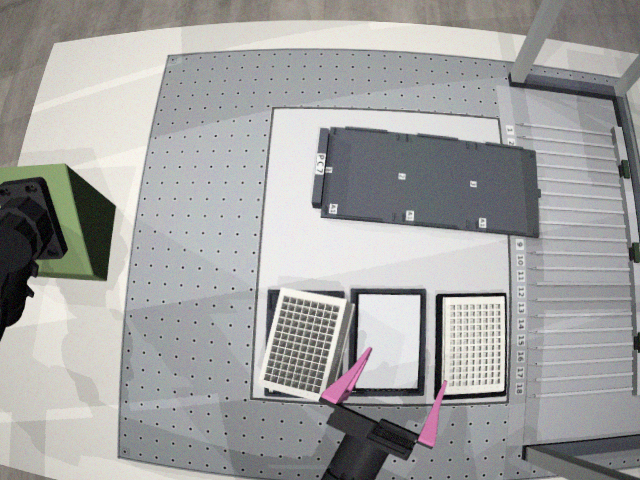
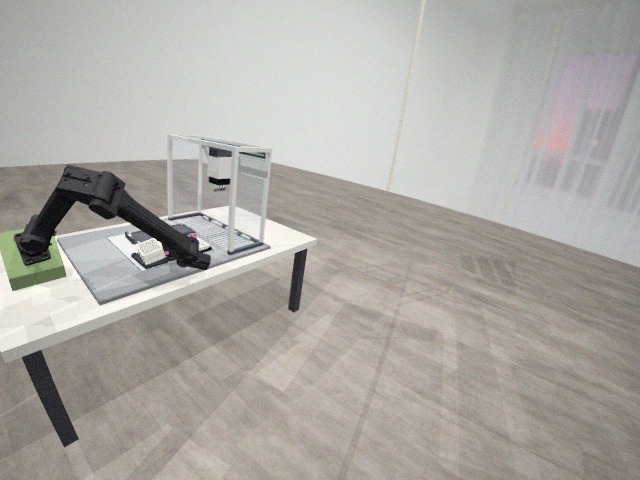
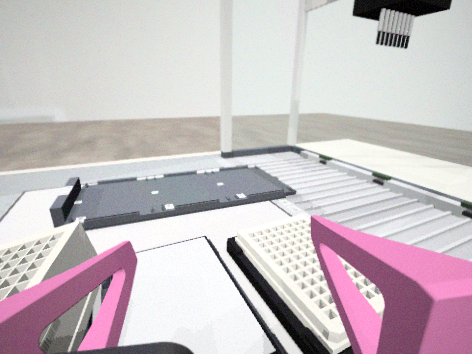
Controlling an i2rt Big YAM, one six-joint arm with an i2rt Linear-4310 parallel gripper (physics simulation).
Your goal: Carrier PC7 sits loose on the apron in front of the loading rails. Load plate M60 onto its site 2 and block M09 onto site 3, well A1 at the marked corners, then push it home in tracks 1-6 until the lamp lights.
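Places are measured from the arm's base along level axes (x ahead, y left, z up), in millimetres.
Where they show: gripper, fingertip midpoint: (image 1: 408, 364) (image 3: 221, 238); arm's base, link origin: (image 1: 34, 217) (image 2: 32, 247).
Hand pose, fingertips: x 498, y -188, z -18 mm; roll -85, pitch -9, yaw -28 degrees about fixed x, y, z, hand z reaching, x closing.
Each offset is from my fingertips to the top centre of the thing. "spot": to the spot under its first point.
Carrier PC7 {dy +249, dx +57, dz -54 mm} (image 1: 439, 183) (image 3: 185, 192) lies slightly skewed on the apron (image 1: 372, 258), its far end over the front of the rails, its sites bare. A low white well plate {dy +20, dx +96, dz -58 mm} (image 1: 474, 343) (image 3: 295, 260) sits in the right black holder. A taller white well block {dy +28, dx -119, dz -12 mm} (image 1: 305, 341) (image 2: 150, 250) (image 3: 30, 255) sits skewed and looks tilted on the left holder. No M60 or M09 label is readable. My gripper (image 1: 407, 365) (image 3: 221, 238) is open and empty, its fingers apart over the middle holder's area, the left fingertip beside the tall block, the right one at the plate's near-left corner.
The middle holder {dy +31, dx -18, dz -58 mm} (image 1: 422, 341) has a flat white inside. Loading rails {spot: dy +183, dx +281, dz -81 mm} (image 1: 578, 224) (image 3: 350, 192) with numbered tracks lie at the right, inside a frame with upright posts (image 1: 537, 41) (image 2: 233, 201) (image 3: 226, 75). A pipetting head {spot: dy +90, dx +289, dz +269 mm} (image 2: 219, 167) (image 3: 400, 7) hangs above. The green arm base (image 1: 85, 222) (image 2: 36, 276) stands left.
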